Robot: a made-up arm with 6 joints. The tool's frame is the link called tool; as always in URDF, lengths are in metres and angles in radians. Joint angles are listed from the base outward.
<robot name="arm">
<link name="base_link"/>
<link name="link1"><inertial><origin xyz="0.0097 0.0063 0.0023"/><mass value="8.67"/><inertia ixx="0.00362" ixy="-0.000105" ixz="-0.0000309" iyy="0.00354" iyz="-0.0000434" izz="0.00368"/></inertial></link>
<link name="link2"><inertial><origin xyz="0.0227 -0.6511 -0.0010"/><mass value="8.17"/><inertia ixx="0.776" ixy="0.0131" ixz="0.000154" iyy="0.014" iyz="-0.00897" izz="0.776"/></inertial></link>
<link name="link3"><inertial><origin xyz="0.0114 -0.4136 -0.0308"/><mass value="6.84"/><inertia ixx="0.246" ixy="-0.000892" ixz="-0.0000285" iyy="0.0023" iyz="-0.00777" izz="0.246"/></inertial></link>
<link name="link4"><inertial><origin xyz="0.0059 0.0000 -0.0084"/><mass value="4.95"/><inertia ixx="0.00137" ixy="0" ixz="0" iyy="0.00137" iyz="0" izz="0.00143"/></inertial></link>
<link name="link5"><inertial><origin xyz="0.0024 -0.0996 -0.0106"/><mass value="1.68"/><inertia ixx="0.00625" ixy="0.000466" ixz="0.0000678" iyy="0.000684" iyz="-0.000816" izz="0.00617"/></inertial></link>
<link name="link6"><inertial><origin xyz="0.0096 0.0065 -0.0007"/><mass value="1.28"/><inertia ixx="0.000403" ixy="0" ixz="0" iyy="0.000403" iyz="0" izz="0.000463"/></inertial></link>
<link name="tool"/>
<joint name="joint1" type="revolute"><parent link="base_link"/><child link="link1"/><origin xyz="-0.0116 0.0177 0.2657" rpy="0 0 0"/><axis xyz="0 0 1"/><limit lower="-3.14" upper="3.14"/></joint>
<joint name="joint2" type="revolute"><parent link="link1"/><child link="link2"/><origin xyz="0.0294 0.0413 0.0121" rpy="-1.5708 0 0"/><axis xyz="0 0 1"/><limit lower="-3.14" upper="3.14"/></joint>
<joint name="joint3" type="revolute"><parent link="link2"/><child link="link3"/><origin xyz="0.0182 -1.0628 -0.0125" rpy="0 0 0"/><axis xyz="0 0 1"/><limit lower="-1.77" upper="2.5"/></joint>
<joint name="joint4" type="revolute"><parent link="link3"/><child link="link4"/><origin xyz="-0.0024 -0.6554 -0.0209" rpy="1.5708 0 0"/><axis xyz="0 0 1"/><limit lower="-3.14" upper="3.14"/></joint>
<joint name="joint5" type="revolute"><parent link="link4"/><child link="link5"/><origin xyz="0.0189 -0.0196 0.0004" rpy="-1.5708 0 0"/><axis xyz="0 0 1"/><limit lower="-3.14" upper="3.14"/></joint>
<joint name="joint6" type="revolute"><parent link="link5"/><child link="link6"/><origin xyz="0.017 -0.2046 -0.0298" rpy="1.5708 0 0"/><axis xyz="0 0 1"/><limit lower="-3.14" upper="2.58"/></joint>
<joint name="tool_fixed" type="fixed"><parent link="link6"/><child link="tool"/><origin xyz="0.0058 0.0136 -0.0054" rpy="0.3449 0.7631 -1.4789"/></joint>
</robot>
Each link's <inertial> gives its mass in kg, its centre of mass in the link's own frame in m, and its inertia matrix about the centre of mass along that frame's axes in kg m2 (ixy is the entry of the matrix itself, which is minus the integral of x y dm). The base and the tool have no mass. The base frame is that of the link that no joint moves.
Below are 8 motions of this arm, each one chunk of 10 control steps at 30 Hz.
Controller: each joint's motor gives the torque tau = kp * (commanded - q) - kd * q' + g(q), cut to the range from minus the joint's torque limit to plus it. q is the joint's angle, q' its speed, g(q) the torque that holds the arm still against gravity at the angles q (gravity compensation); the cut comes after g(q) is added. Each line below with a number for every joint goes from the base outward.
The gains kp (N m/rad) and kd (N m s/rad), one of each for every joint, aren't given. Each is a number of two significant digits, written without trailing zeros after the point. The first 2 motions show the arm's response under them.
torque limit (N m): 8.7 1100 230 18 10 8.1
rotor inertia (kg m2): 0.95 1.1 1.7 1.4 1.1 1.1
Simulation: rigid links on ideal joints. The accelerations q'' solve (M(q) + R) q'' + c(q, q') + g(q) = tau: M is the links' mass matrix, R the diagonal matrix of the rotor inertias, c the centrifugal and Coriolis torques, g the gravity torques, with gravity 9.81 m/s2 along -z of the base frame. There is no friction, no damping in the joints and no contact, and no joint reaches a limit. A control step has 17 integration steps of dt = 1/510 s. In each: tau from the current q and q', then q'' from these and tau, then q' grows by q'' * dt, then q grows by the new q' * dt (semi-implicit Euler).
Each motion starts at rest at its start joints. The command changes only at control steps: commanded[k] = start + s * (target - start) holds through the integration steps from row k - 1 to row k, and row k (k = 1, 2, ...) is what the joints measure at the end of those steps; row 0 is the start. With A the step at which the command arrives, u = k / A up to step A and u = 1 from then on. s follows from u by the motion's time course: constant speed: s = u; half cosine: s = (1 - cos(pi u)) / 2; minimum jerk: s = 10 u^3 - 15 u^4 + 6 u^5; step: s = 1 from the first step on.
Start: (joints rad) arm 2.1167 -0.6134 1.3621 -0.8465 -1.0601 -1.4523
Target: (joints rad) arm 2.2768 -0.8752 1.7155 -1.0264 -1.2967 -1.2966
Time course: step
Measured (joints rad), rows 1 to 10:
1: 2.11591 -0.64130 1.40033 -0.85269 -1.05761 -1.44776
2: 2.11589 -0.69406 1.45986 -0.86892 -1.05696 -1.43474
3: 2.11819 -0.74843 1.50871 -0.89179 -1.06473 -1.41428
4: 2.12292 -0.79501 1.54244 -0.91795 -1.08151 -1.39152
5: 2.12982 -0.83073 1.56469 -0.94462 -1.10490 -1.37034
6: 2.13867 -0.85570 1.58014 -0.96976 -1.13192 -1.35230
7: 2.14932 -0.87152 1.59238 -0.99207 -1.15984 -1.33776
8: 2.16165 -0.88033 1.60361 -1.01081 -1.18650 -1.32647
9: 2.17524 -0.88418 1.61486 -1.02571 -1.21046 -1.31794
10: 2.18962 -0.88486 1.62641 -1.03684 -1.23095 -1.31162
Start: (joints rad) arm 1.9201 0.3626 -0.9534 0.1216 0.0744 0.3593
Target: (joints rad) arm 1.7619 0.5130 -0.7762 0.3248 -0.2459 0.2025
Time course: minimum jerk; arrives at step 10
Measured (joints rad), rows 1 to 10:
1: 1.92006 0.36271 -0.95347 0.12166 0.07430 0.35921
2: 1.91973 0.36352 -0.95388 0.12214 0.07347 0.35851
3: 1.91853 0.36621 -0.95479 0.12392 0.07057 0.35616
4: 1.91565 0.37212 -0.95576 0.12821 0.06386 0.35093
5: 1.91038 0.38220 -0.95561 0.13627 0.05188 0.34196
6: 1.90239 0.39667 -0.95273 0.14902 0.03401 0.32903
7: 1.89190 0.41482 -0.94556 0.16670 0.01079 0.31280
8: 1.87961 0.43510 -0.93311 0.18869 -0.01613 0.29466
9: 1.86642 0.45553 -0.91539 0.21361 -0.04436 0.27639
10: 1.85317 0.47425 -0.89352 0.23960 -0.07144 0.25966
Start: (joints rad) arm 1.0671 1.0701 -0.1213 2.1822 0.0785 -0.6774
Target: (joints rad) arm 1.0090 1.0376 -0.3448 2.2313 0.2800 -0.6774
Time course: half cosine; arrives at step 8
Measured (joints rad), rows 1 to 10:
1: 1.06709 1.07013 -0.12168 2.18223 0.07864 -0.67740
2: 1.06704 1.07017 -0.12339 2.18243 0.07942 -0.67741
3: 1.06691 1.07003 -0.12756 2.18302 0.08159 -0.67744
4: 1.06662 1.06941 -0.13507 2.18428 0.08592 -0.67748
5: 1.06612 1.06798 -0.14638 2.18643 0.09300 -0.67753
6: 1.06537 1.06553 -0.16139 2.18963 0.10305 -0.67759
7: 1.06433 1.06198 -0.17940 2.19388 0.11582 -0.67763
8: 1.06300 1.05749 -0.19917 2.19904 0.13063 -0.67765
9: 1.06142 1.05244 -0.21945 2.20482 0.14654 -0.67765
10: 1.05960 1.04733 -0.23940 2.21091 0.16273 -0.67762

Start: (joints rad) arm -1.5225 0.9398 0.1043 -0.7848 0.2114 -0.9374
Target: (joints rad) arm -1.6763 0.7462 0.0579 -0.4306 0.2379 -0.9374
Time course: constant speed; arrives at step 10
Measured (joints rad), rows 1 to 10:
1: -1.52254 0.93783 0.10729 -0.78334 0.21168 -0.93739
2: -1.52269 0.93278 0.11295 -0.77825 0.21266 -0.93736
3: -1.52302 0.92459 0.11942 -0.76822 0.21447 -0.93731
4: -1.52361 0.91345 0.12526 -0.75272 0.21698 -0.93725
5: -1.52450 0.89969 0.12952 -0.73179 0.22000 -0.93719
6: -1.52573 0.88369 0.13169 -0.70586 0.22330 -0.93715
7: -1.52732 0.86588 0.13157 -0.67566 0.22663 -0.93711
8: -1.52930 0.84666 0.12924 -0.64201 0.22980 -0.93710
9: -1.53170 0.82642 0.12494 -0.60579 0.23268 -0.93710
10: -1.53455 0.80552 0.11900 -0.56780 0.23516 -0.93711

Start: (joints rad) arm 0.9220 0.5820 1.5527 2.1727 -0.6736 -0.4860
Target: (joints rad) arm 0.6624 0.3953 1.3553 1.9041 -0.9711 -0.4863
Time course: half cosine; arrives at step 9
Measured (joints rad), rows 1 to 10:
1: 0.92197 0.58148 1.55279 2.17243 -0.67377 -0.48600
2: 0.92181 0.57894 1.55296 2.17098 -0.67475 -0.48603
3: 0.92132 0.57251 1.55266 2.16690 -0.67758 -0.48608
4: 0.92042 0.56086 1.55077 2.15861 -0.68345 -0.48616
5: 0.91911 0.54359 1.54586 2.14482 -0.69330 -0.48626
6: 0.91739 0.52145 1.53671 2.12491 -0.70754 -0.48637
7: 0.91525 0.49615 1.52263 2.09911 -0.72594 -0.48647
8: 0.91265 0.47013 1.50378 2.06858 -0.74762 -0.48653
9: 0.90954 0.44609 1.48116 2.03530 -0.77125 -0.48654
10: 0.90586 0.42611 1.45662 2.00163 -0.79529 -0.48650

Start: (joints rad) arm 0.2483 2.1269 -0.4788 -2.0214 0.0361 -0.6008
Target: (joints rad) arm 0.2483 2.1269 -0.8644 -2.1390 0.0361 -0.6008
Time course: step
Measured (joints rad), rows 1 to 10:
1: 0.24823 2.13282 -0.50121 -2.02528 0.03482 -0.60072
2: 0.24810 2.13971 -0.53918 -2.03512 0.03258 -0.60059
3: 0.24796 2.14279 -0.57749 -2.04900 0.03047 -0.60049
4: 0.24782 2.14250 -0.61417 -2.06511 0.02881 -0.60045
5: 0.24770 2.13994 -0.64897 -2.08195 0.02778 -0.60045
6: 0.24760 2.13614 -0.68173 -2.09831 0.02743 -0.60049
7: 0.24753 2.13188 -0.71218 -2.11330 0.02775 -0.60055
8: 0.24749 2.12778 -0.73999 -2.12632 0.02866 -0.60064
9: 0.24748 2.12422 -0.76490 -2.13705 0.03005 -0.60072
10: 0.24750 2.12142 -0.78673 -2.14535 0.03177 -0.60080

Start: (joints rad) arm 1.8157 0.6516 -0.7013 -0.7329 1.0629 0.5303
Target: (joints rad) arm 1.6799 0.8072 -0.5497 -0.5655 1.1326 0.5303
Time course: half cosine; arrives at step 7
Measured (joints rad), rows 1 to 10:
1: 1.81563 0.65225 -0.70192 -0.73274 1.06279 0.53030
2: 1.81524 0.65526 -0.70407 -0.73184 1.06237 0.53032
3: 1.81413 0.66250 -0.70747 -0.72927 1.06154 0.53036
4: 1.81196 0.67504 -0.71035 -0.72397 1.06052 0.53041
5: 1.80864 0.69272 -0.71013 -0.71501 1.05979 0.53047
6: 1.80435 0.71408 -0.70434 -0.70192 1.05999 0.53052
7: 1.79933 0.73654 -0.69148 -0.68489 1.06174 0.53055
8: 1.79383 0.75761 -0.67218 -0.66472 1.06534 0.53055
9: 1.78802 0.77598 -0.64901 -0.64258 1.07072 0.53053
10: 1.78201 0.79115 -0.62475 -0.61975 1.07749 0.53049

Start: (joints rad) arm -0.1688 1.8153 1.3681 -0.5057 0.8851 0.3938
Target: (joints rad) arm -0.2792 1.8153 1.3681 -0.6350 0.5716 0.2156
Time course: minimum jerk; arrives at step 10
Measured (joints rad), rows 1 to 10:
1: -0.16880 1.81530 1.36810 -0.50574 0.88503 0.39370
2: -0.16883 1.81530 1.36812 -0.50605 0.88449 0.39290
3: -0.16896 1.81529 1.36819 -0.50719 0.88256 0.39020
4: -0.16927 1.81528 1.36832 -0.50993 0.87800 0.38421
5: -0.16990 1.81528 1.36851 -0.51509 0.86959 0.37393
6: -0.17096 1.81528 1.36876 -0.52321 0.85658 0.35915
7: -0.17249 1.81529 1.36902 -0.53444 0.83886 0.34062
8: -0.17451 1.81532 1.36924 -0.54835 0.81715 0.31993
9: -0.17701 1.81536 1.36937 -0.56404 0.79279 0.29913
10: -0.18001 1.81539 1.36939 -0.58032 0.76738 0.28015

